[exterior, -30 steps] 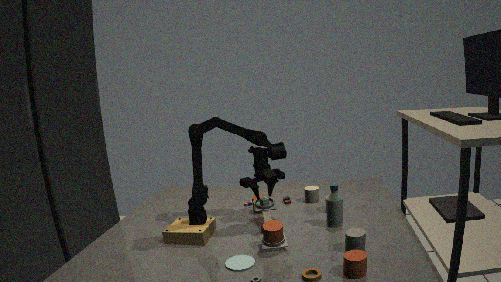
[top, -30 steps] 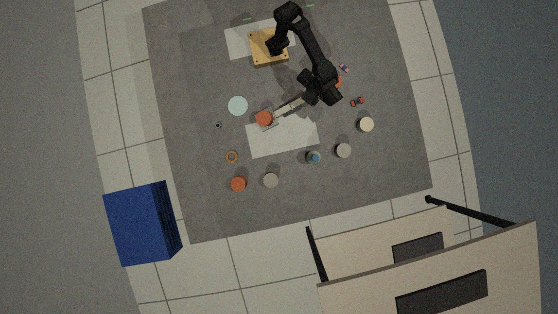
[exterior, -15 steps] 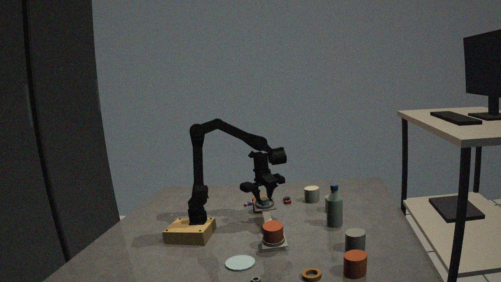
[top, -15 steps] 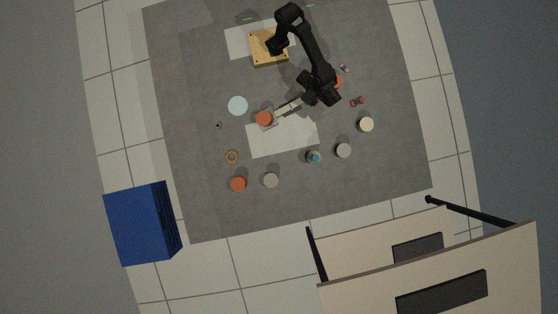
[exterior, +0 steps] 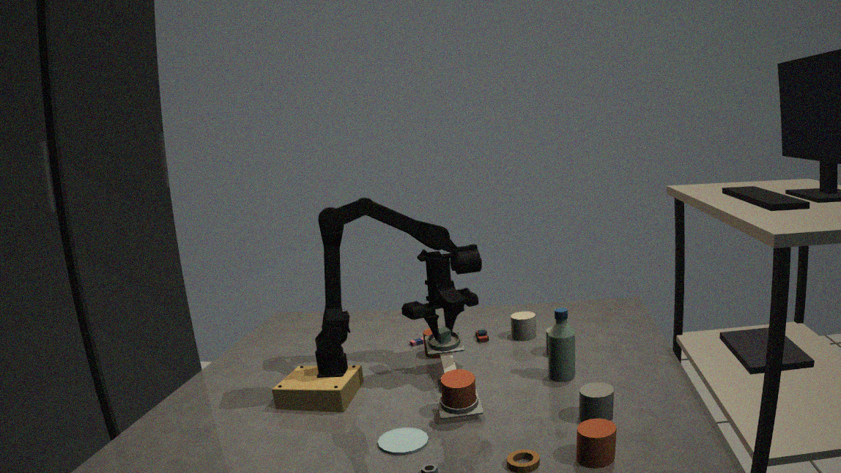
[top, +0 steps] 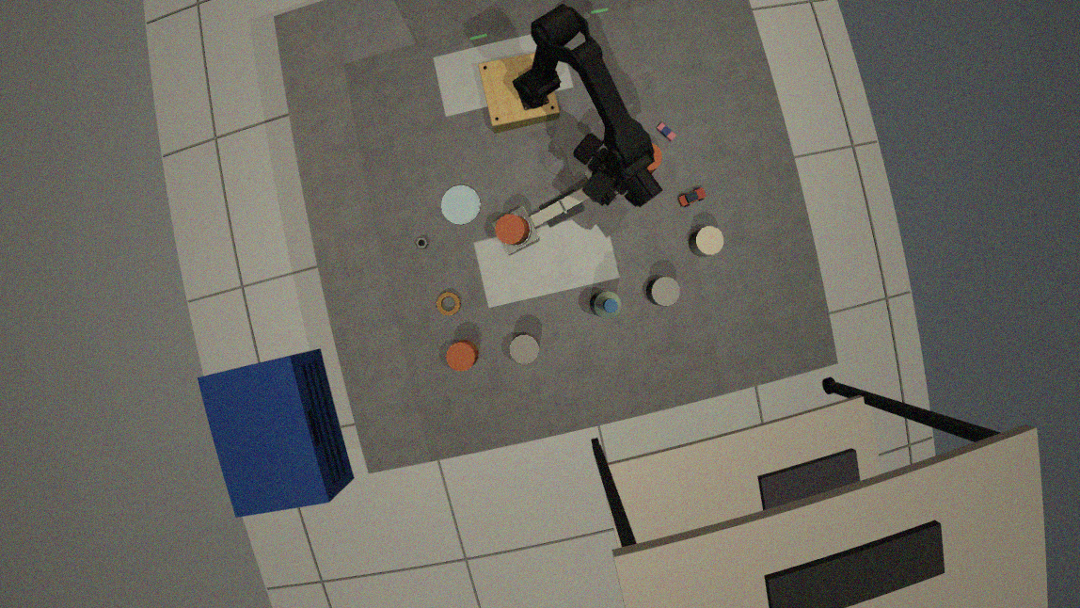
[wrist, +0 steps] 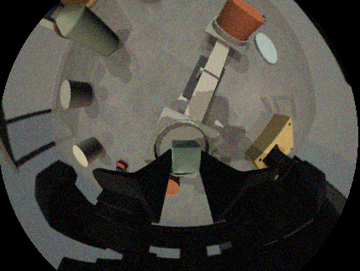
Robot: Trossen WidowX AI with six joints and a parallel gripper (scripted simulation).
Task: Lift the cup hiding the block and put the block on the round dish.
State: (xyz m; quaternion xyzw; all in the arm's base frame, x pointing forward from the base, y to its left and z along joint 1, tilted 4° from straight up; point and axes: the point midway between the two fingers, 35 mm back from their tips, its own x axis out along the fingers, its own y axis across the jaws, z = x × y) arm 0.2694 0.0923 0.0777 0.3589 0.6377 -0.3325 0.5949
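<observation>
The pale blue round dish lies 8 cm behind my gripper tip, 36 cm to the right of it and 9 cm below it. Also, from my gripper tip: green block (1 cm above); toy car (10 cm ahead, 20 cm to the left, 8 cm below); eraser (8 cm behind, 20 cm to the left, 8 cm below).
</observation>
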